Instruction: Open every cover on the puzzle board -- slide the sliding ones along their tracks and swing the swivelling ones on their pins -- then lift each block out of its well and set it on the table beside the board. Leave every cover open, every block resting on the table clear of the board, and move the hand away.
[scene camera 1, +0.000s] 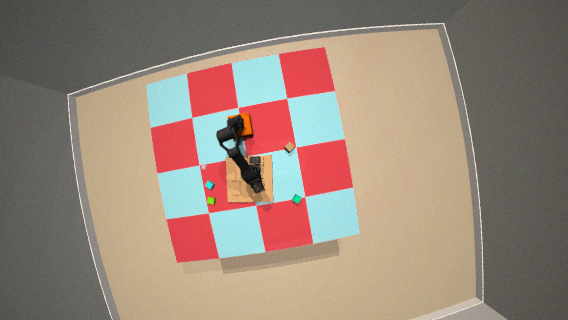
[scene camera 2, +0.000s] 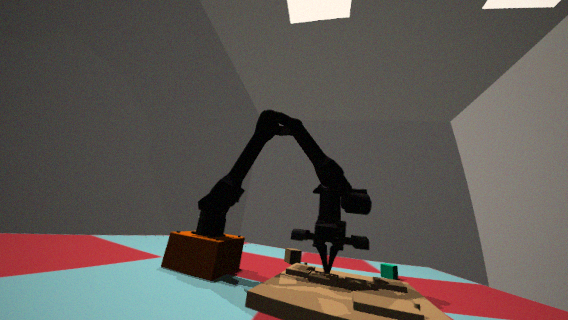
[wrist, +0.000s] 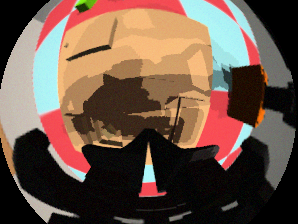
Labels:
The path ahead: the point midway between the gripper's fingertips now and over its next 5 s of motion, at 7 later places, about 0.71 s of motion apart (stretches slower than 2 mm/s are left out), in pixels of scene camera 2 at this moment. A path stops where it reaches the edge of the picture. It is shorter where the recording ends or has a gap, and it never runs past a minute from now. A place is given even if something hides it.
My gripper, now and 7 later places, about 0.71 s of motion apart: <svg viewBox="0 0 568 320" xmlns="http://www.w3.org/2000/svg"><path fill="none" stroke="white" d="M326 276L326 278L325 280L323 282L321 275L322 261L295 245L288 245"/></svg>

